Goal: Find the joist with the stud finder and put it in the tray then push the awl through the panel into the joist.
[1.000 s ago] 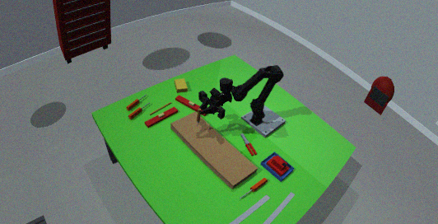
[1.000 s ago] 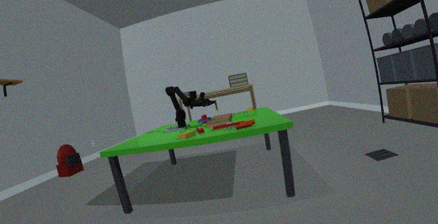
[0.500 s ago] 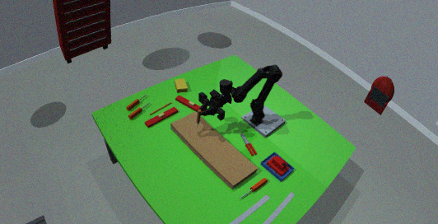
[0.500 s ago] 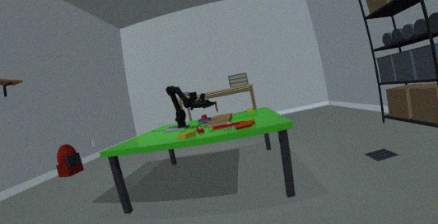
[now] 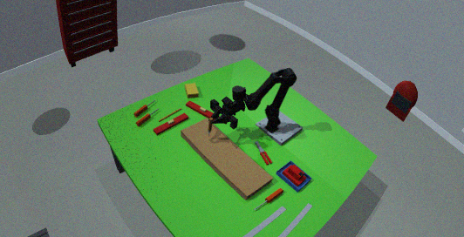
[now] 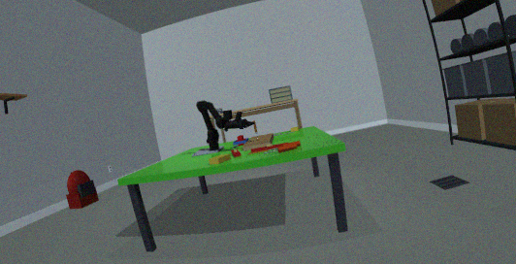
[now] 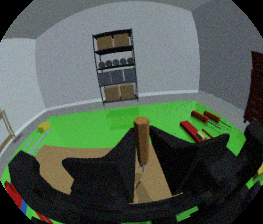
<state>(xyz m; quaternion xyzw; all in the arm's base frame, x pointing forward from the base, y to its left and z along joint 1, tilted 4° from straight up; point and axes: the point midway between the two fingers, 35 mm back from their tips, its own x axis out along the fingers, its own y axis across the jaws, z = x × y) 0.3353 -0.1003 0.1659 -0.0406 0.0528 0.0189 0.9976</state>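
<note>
Now: gripper tip 60 mm above the awl. Also, from my gripper tip: stud finder: 230 mm behind, 460 mm to the left, 120 mm below; then blue tray: 230 mm behind, 440 mm to the left, 150 mm below.
</note>
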